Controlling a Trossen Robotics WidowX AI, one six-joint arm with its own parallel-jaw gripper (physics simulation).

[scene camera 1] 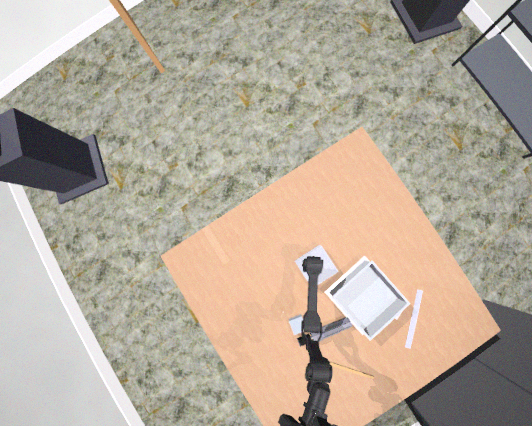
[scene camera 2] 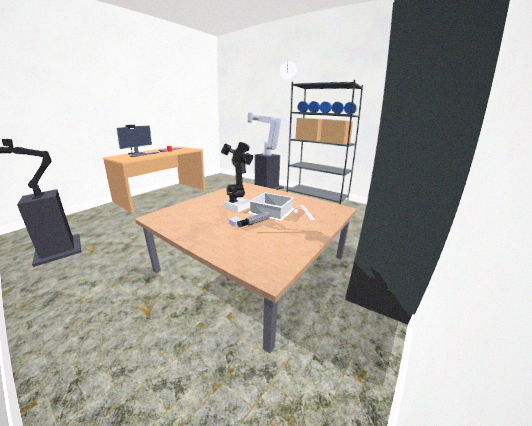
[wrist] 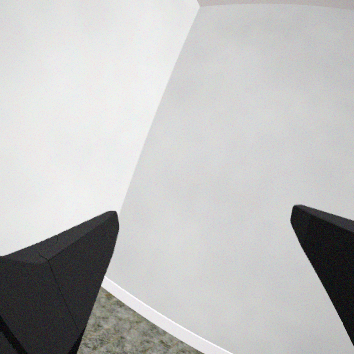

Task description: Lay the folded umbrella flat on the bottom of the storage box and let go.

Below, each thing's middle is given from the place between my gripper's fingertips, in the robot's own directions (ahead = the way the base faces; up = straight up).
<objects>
I see my gripper 49 cm above the white storage box [scene camera 1: 366, 295], 48 cm to the right of it and 18 cm past it.
</objects>
